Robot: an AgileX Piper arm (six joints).
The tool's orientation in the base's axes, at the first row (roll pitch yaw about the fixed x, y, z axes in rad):
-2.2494, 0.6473, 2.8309
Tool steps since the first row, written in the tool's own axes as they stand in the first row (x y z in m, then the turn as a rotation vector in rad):
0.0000, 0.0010, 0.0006, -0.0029, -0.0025, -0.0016
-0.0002, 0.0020, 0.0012, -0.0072, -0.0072, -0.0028
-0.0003, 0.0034, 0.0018, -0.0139, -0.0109, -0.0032
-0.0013, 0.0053, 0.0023, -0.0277, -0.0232, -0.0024
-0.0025, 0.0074, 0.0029, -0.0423, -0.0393, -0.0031
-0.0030, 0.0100, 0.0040, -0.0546, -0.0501, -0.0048
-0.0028, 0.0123, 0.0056, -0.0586, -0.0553, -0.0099
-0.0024, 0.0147, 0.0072, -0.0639, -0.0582, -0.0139
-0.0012, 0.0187, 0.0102, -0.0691, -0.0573, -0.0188
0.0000, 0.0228, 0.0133, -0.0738, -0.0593, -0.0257
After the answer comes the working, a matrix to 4 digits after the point.
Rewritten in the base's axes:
0.0007, -0.0001, -0.0009, 0.0004, -0.0005, 0.0041
0.0016, -0.0002, -0.0017, 0.0005, -0.0026, 0.0102
0.0026, -0.0001, -0.0028, 0.0032, -0.0056, 0.0168
0.0047, 0.0001, -0.0037, 0.0059, -0.0152, 0.0323
0.0070, 0.0003, -0.0045, 0.0066, -0.0255, 0.0515
0.0092, 0.0004, -0.0064, 0.0089, -0.0320, 0.0664
0.0107, 0.0001, -0.0088, 0.0080, -0.0309, 0.0746
0.0121, -0.0001, -0.0113, 0.0097, -0.0301, 0.0816
0.0141, -0.0005, -0.0160, 0.0136, -0.0268, 0.0867
0.0162, -0.0010, -0.0208, 0.0150, -0.0229, 0.0942

The tool's axes in the first row as the columns of a matrix, in the base's axes (rounded; the answer above uses it unrounded):
-0.7595, 0.6389, 0.1224
0.2439, 0.4541, -0.8569
-0.6030, -0.6210, -0.5007

